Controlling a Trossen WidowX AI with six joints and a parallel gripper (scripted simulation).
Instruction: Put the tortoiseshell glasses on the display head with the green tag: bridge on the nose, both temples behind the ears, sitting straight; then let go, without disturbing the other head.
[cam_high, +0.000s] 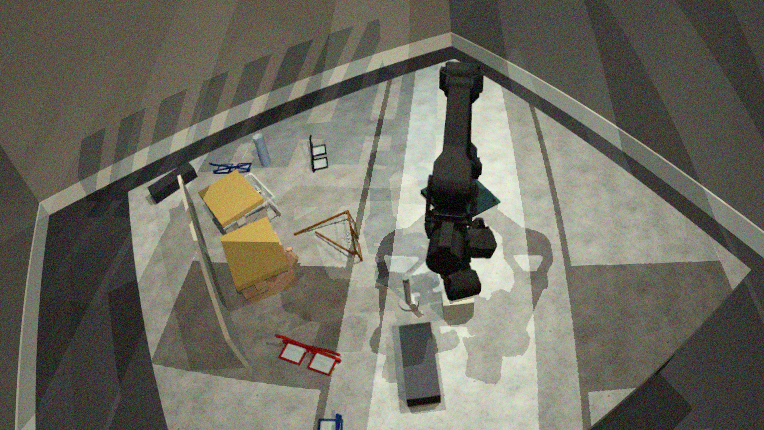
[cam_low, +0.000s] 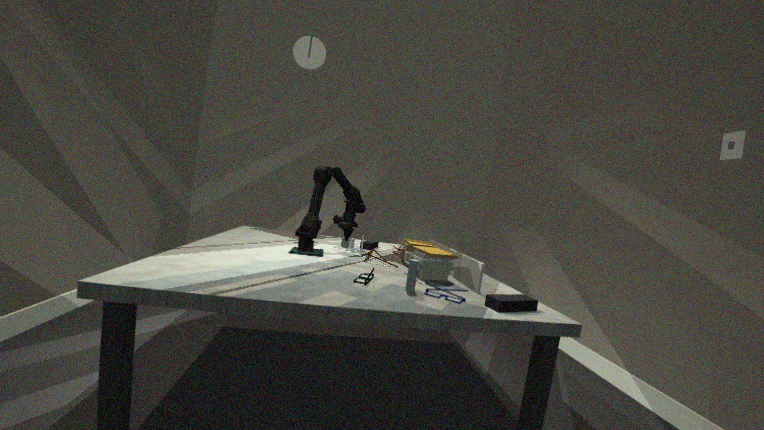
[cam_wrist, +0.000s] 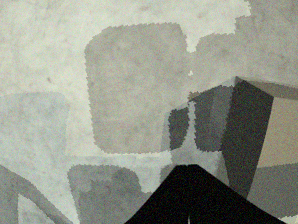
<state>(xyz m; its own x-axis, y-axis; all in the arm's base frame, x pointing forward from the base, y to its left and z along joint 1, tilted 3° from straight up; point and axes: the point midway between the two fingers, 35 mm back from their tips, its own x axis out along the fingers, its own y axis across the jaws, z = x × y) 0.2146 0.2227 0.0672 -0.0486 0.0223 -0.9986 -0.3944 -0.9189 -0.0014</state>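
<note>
Now: the cream box 4 cm to the left of my gripper tip, 2 cm ahead of it and 1 cm below it. From my gripper tip the other things lie so: post 8 cm ahead, 4 cm to the right, 2 cm below; display head 28 cm to the right, 28 cm ahead, 2 cm above; long board 41 cm ahead, 40 cm to the right, 1 cm above.
</note>
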